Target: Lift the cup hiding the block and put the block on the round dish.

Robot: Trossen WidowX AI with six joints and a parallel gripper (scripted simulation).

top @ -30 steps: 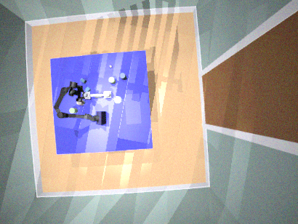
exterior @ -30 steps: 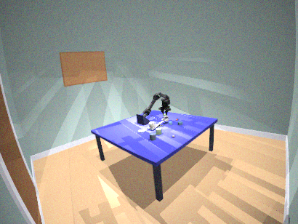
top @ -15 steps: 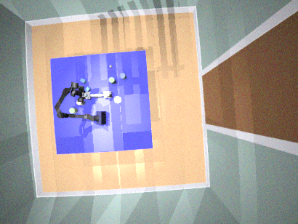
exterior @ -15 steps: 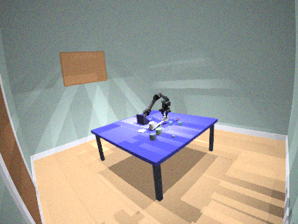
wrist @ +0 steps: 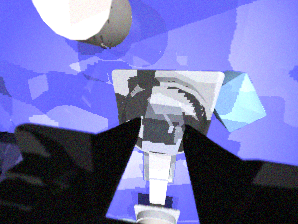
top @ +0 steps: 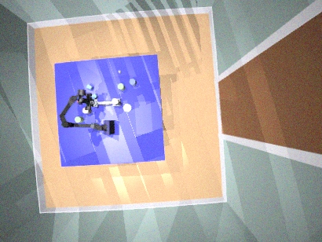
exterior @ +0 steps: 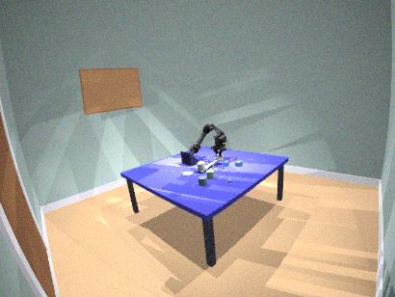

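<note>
My gripper tip is now 38 cm to the left of the white round dish, 8 cm above it and 2 cm past it. Round my gripper tip: pale cup (11 cm to the left, 10 cm behind, 4 cm below); balance beam (12 cm to the right, 4 cm below, 2 cm ahead); grey block (1 cm above).
</note>
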